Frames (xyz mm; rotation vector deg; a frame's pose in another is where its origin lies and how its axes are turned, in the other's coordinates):
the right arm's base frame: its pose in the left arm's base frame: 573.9 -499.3 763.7 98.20 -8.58 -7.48
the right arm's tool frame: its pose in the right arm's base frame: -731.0 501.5 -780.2 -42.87 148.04 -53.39
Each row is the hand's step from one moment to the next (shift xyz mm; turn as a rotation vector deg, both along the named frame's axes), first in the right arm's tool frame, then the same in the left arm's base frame.
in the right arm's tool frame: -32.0 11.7 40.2 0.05 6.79 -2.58
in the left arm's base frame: 44.6 26.1 10.4 -3.33 2.29 6.04
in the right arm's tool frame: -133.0 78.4 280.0 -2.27 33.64 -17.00
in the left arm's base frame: 241.2 208.8 21.2 -16.91 7.47 32.93
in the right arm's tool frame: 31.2 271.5 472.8 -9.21 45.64 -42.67
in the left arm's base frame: 170.7 518.7 1.2 -29.28 -6.05 55.63
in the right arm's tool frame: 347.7 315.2 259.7 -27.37 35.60 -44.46
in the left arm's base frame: -208.3 491.3 -54.4 -13.46 -19.24 58.67
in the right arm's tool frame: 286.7 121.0 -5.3 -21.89 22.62 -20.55
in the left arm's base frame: -258.8 161.1 -62.8 -0.68 -8.07 36.71
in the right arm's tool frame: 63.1 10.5 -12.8 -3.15 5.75 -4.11
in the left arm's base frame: -59.2 17.2 -21.3 -1.42 -0.48 7.59
